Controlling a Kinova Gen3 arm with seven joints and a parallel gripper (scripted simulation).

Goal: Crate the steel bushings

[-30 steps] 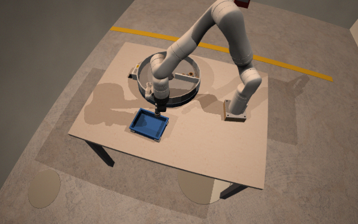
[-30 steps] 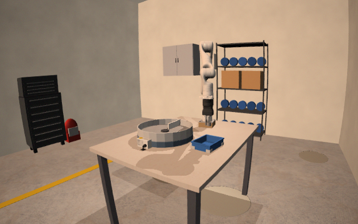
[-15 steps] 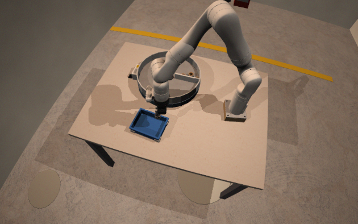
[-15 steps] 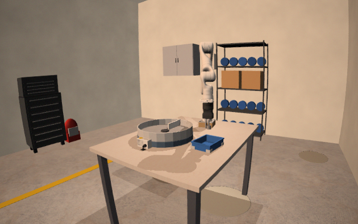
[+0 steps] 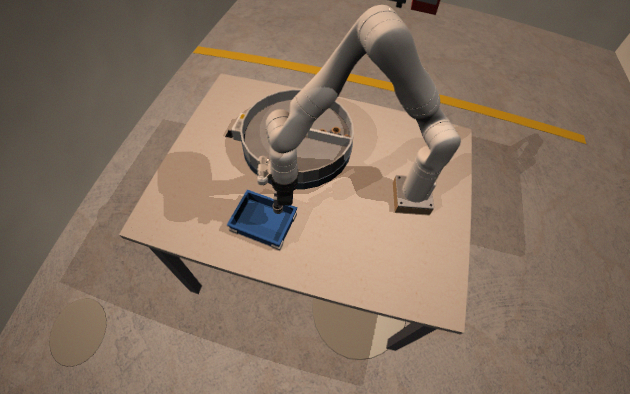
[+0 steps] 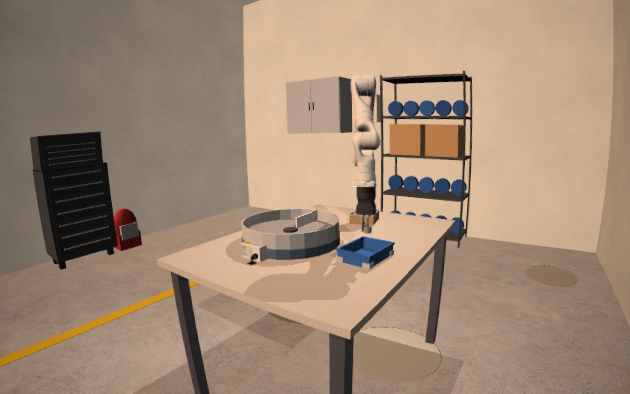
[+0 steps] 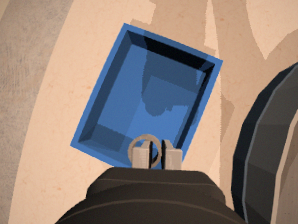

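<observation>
My gripper is now 8 cm above the blue crate, 5 cm short of it and 2 cm to the right of it.
</observation>
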